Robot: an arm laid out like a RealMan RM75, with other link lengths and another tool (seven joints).
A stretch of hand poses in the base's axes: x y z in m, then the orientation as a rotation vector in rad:
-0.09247 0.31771 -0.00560 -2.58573 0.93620 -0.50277
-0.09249 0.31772 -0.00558 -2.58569 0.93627 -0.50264
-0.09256 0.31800 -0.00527 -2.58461 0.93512 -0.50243
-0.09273 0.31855 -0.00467 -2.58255 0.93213 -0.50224
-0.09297 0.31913 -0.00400 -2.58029 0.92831 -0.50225
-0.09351 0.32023 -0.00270 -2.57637 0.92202 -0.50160
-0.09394 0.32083 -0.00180 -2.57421 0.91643 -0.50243
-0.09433 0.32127 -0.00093 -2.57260 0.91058 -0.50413
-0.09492 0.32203 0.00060 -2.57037 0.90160 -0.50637
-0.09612 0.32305 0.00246 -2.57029 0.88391 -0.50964
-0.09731 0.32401 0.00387 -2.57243 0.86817 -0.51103
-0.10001 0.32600 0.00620 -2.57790 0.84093 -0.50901
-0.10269 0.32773 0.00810 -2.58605 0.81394 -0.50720
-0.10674 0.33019 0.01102 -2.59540 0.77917 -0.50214
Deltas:
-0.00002 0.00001 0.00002 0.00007 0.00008 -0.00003
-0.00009 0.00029 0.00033 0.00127 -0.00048 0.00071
-0.00026 0.00084 0.00093 0.00357 -0.00185 0.00264
-0.00050 0.00142 0.00160 0.00610 -0.00359 0.00510
-0.00104 0.00252 0.00290 0.01068 -0.00614 0.00924
-0.00147 0.00312 0.00380 0.01305 -0.00872 0.01284
-0.00186 0.00356 0.00467 0.01464 -0.01165 0.01653
-0.00245 0.00432 0.00620 0.01698 -0.01583 0.02228
-0.00365 0.00534 0.00806 0.01820 -0.02166 0.03416
-0.00484 0.00630 0.00947 0.01785 -0.02503 0.04514
-0.00754 0.00829 0.01180 0.01721 -0.02747 0.06497
-0.01022 0.01002 0.01370 0.01388 -0.02882 0.08476
-0.01427 0.01248 0.01662 0.01130 -0.02928 0.11056

